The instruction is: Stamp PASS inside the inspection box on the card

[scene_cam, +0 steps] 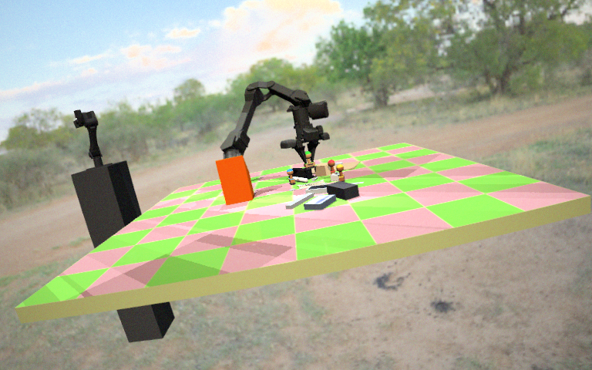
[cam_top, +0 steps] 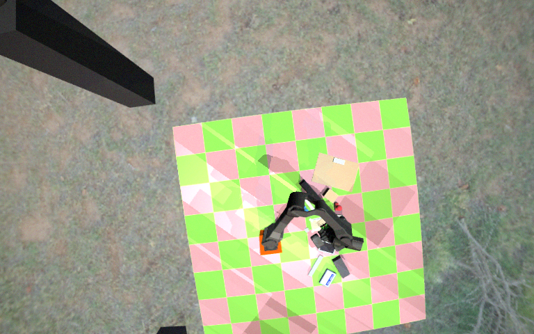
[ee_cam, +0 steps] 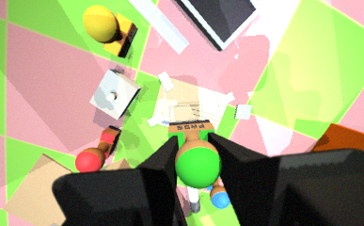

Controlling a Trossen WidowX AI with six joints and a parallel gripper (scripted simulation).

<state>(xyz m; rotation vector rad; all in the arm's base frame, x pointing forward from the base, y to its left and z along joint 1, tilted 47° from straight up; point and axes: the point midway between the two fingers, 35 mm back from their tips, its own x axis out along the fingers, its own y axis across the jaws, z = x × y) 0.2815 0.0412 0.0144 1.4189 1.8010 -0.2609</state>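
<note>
The inspection card is 10 mm behind my gripper tip and 90 mm below it. The rest, counted from my gripper tip: blue-knobbed stamp (80 mm behind, 80 mm to the left, 70 mm below); then red-knobbed stamp (90 mm ahead, 80 mm to the left, 70 mm below); then bolt (10 mm ahead, 70 mm to the left, 80 mm below).
</note>
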